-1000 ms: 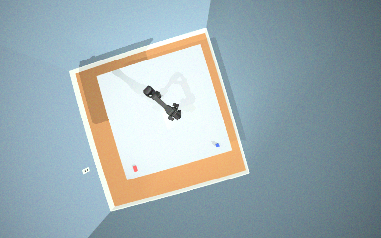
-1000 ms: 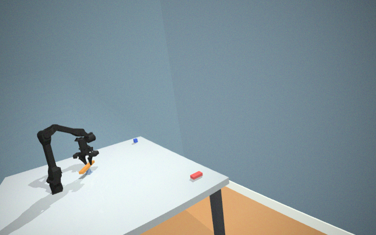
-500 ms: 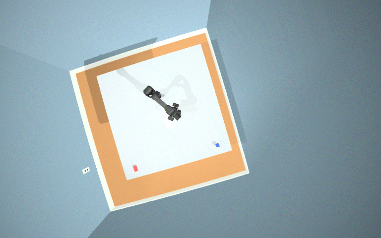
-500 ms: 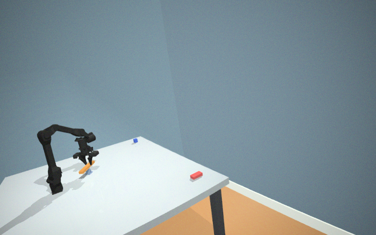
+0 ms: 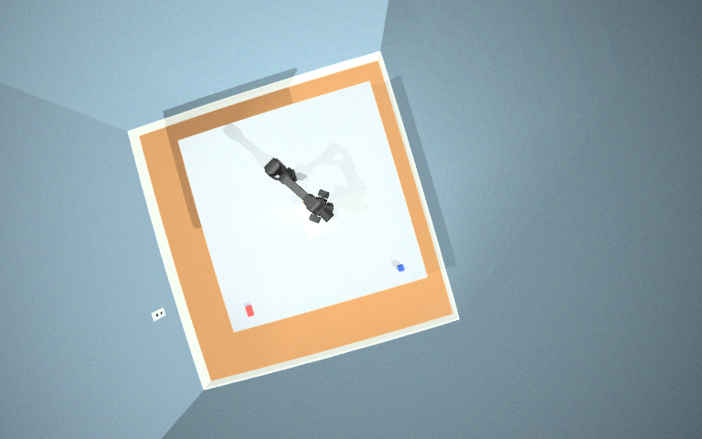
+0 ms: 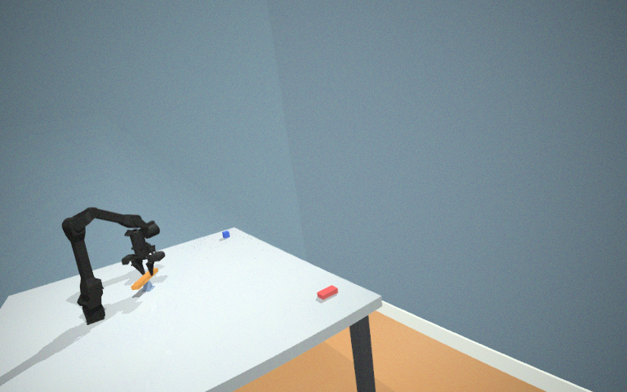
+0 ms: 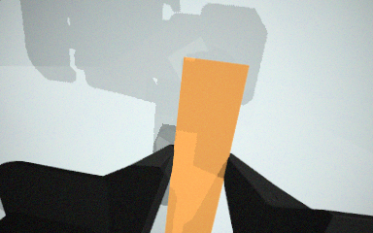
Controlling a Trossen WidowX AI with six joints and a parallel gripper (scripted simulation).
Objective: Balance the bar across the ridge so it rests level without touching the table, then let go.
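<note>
Right now the orange bar is 2 cm to the right of my gripper tip and 2 cm behind it. Also, from my gripper tip: small blue cube 50 cm ahead, 36 cm to the left, 3 cm below; red block 64 cm to the right, 50 cm ahead, 4 cm below.
</note>
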